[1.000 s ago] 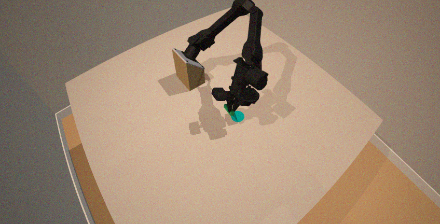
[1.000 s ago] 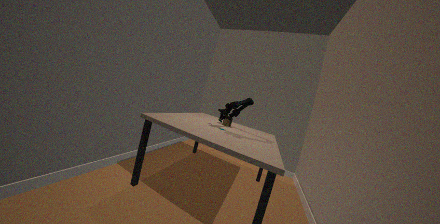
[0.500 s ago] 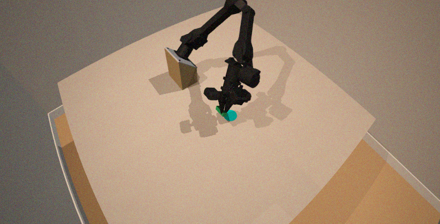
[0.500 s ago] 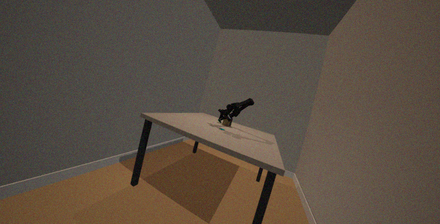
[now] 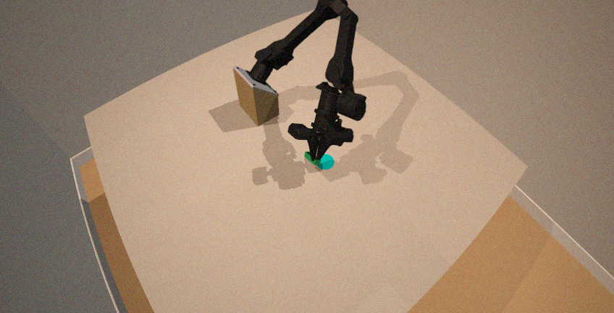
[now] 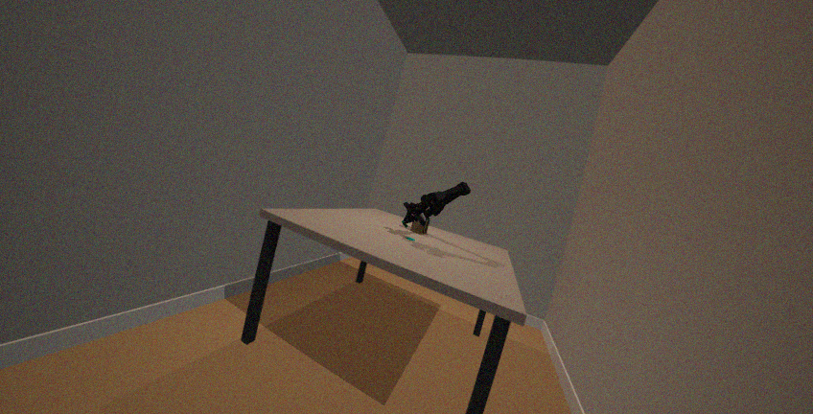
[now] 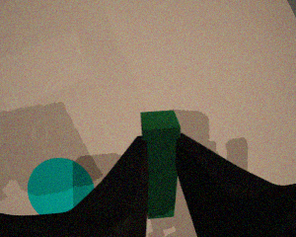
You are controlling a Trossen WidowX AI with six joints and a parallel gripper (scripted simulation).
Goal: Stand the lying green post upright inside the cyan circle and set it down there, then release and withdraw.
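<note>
The cyan circle lies 90 mm below my gripper tip, 60 mm to the left of it and 30 mm behind it. Round my gripper tip: green post: 20 mm behind, 10 mm below.
</note>
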